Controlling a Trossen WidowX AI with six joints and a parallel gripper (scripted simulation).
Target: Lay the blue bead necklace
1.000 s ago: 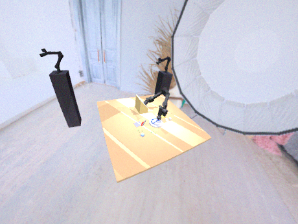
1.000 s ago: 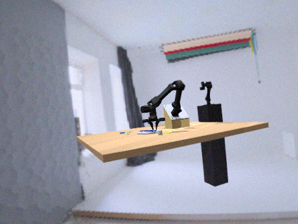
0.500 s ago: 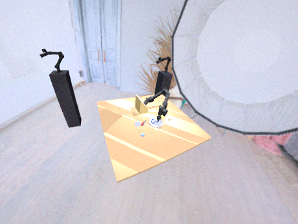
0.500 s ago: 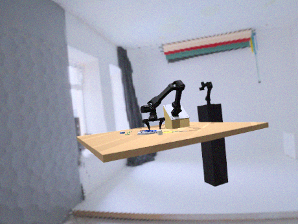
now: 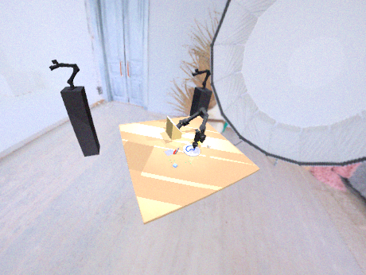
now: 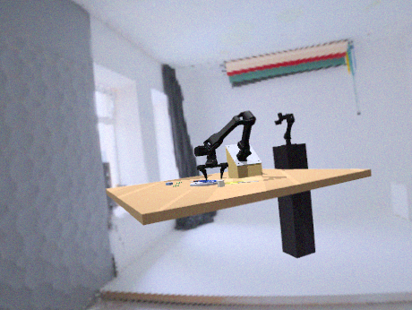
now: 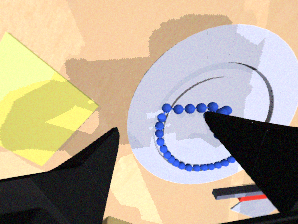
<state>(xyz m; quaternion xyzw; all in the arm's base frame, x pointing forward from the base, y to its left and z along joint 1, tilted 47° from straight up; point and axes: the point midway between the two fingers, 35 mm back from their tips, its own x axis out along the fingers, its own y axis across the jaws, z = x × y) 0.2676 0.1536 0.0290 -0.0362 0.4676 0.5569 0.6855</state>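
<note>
My gripper tip is now 3 cm short of the round bead board, 6 cm to the left of it and 1 cm above it. From my gripper tip the other things lie so: yellow flat piece 10 cm behind, 10 cm to the left, 2 cm below; grey-white stick 14 cm behind, 17 cm to the left, 2 cm below; white cylinder 3 cm ahead, 18 cm to the left.
</note>
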